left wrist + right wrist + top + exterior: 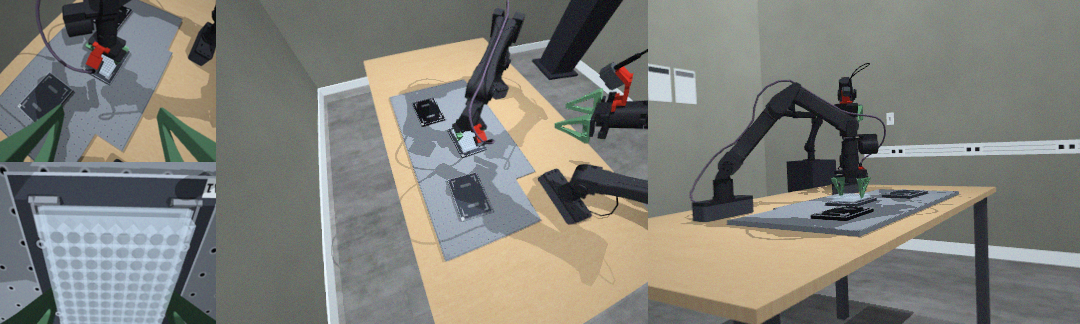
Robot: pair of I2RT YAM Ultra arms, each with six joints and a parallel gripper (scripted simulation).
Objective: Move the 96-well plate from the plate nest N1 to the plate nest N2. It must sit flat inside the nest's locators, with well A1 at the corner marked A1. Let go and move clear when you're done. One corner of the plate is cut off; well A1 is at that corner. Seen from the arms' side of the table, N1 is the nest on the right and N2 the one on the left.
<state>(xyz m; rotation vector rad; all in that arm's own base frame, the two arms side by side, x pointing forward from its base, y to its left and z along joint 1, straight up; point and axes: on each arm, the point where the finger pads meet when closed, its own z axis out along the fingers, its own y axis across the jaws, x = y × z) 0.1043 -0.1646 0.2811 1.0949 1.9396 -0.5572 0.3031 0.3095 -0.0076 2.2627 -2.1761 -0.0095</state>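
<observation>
The 96-well plate lies 1 cm below my right hand. The rest, counted from my right hand: black nest (21 cm to the right, 13 cm ahead, 2 cm below).
My left hand is 16 cm short of the 96-well plate, 19 cm to the left of it and 29 cm above it. Also, from my left hand: black nest: 29 cm ahead, 40 cm to the right, 30 cm below.
</observation>
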